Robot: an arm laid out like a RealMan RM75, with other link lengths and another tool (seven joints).
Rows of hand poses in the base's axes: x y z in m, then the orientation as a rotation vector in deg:
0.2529 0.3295 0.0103 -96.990 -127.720 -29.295
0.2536 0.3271 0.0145 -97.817 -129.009 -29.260
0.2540 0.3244 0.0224 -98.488 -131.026 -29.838
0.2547 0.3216 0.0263 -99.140 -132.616 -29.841
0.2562 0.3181 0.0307 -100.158 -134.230 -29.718
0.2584 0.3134 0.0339 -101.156 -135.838 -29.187
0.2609 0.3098 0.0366 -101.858 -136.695 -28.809
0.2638 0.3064 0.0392 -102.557 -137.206 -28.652
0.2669 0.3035 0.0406 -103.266 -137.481 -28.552
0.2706 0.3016 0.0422 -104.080 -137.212 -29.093
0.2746 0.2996 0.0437 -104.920 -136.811 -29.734
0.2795 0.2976 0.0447 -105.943 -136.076 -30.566
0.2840 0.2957 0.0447 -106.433 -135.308 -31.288
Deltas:
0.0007 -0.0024 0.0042 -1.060 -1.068 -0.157
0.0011 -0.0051 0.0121 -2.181 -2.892 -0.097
0.0018 -0.0079 0.0160 -3.312 -4.128 -0.075
0.0033 -0.0114 0.0204 -4.660 -5.423 -0.262
0.0055 -0.0161 0.0236 -6.166 -6.504 -0.390
0.0080 -0.0197 0.0263 -7.076 -7.086 -0.552
0.0109 -0.0231 0.0289 -7.704 -7.554 -0.829
0.0140 -0.0260 0.0303 -8.185 -7.901 -1.178
0.0177 -0.0279 0.0319 -8.148 -8.246 -1.808
0.0217 -0.0299 0.0334 -8.014 -8.567 -2.500
0.0266 -0.0319 0.0344 -7.705 -8.830 -3.413
0.0311 -0.0338 0.0344 -7.205 -8.856 -4.001

